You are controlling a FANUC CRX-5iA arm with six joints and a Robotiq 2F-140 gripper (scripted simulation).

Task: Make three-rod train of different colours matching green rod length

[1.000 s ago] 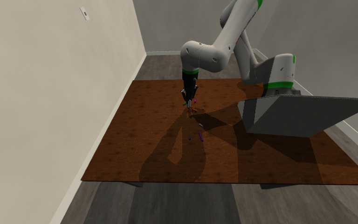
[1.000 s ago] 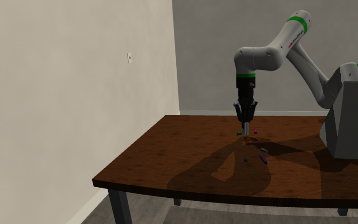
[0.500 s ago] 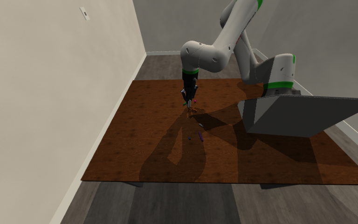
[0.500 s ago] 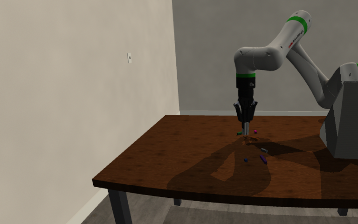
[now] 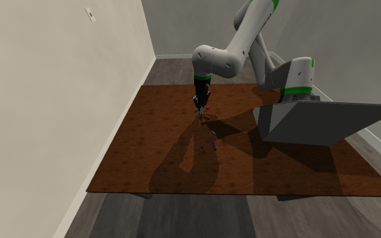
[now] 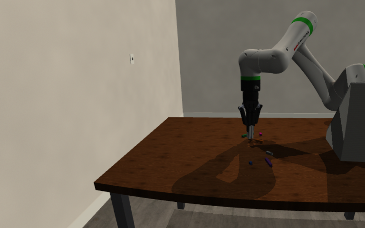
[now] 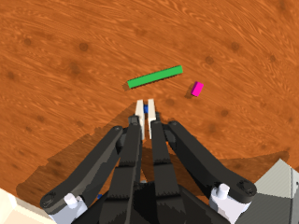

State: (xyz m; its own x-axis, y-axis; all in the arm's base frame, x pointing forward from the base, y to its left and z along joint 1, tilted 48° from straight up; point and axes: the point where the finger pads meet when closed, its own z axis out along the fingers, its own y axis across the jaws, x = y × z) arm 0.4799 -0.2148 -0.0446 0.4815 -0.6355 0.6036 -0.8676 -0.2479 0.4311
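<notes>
My hand is 50 mm to the left of the green rod, 30 mm above it and 10 mm short of it. Also, from my hand: orange rod (40 mm to the left, 40 mm behind, 30 mm below); magenta rod (60 mm to the right, 60 mm behind, 30 mm below); grey rod (170 mm to the left, 80 mm behind, 30 mm below).
</notes>
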